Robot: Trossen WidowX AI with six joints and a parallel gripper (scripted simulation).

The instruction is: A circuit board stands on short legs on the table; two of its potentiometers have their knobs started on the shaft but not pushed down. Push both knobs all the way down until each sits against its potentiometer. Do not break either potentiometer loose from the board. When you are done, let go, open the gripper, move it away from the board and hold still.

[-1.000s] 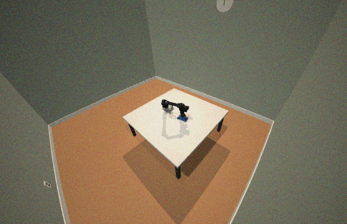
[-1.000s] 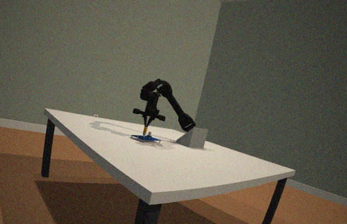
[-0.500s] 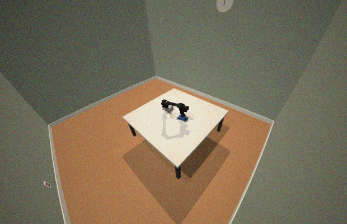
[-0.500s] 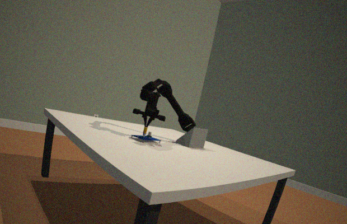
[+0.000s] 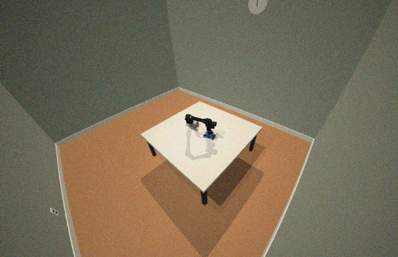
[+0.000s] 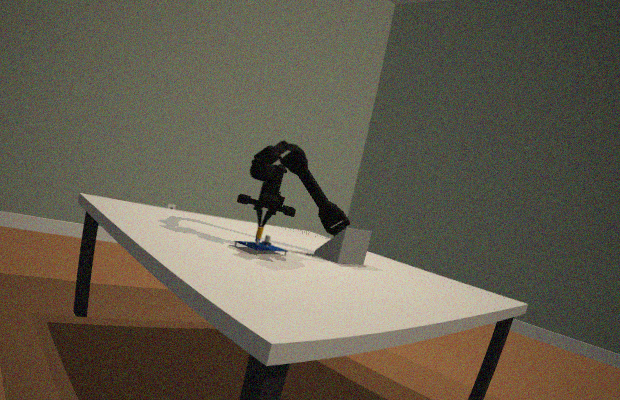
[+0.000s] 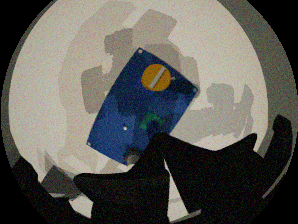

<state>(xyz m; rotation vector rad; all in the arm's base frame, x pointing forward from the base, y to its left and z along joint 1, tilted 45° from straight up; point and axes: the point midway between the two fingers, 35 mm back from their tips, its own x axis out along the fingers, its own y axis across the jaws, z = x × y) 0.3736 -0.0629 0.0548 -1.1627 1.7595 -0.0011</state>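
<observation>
Now: the yellow knob 4 cm to the left of my gripper tip, 4 cm ahead of it and 1 cm above it.
</observation>
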